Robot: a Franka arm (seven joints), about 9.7 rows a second.
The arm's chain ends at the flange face. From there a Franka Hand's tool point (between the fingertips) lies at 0.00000 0.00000 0.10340 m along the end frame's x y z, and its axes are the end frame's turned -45 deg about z.
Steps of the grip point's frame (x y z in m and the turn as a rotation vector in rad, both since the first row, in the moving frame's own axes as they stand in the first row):
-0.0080 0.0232 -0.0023 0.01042 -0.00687 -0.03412
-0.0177 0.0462 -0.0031 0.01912 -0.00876 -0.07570
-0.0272 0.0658 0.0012 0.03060 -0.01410 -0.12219
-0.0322 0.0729 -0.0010 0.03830 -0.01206 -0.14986
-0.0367 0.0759 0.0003 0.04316 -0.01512 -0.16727
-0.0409 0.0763 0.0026 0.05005 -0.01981 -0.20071
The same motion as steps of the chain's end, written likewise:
0.0120 0.0223 -0.0023 0.00251 -0.01223 -0.03412
0.0222 0.0459 -0.0031 0.00733 -0.01971 -0.07570
0.0306 0.0668 0.0013 0.01167 -0.03161 -0.12219
0.0326 0.0760 -0.0009 0.01855 -0.03561 -0.14986
0.0321 0.0813 0.0004 0.01983 -0.04121 -0.16727
0.0303 0.0846 0.0027 0.02138 -0.04940 -0.20071

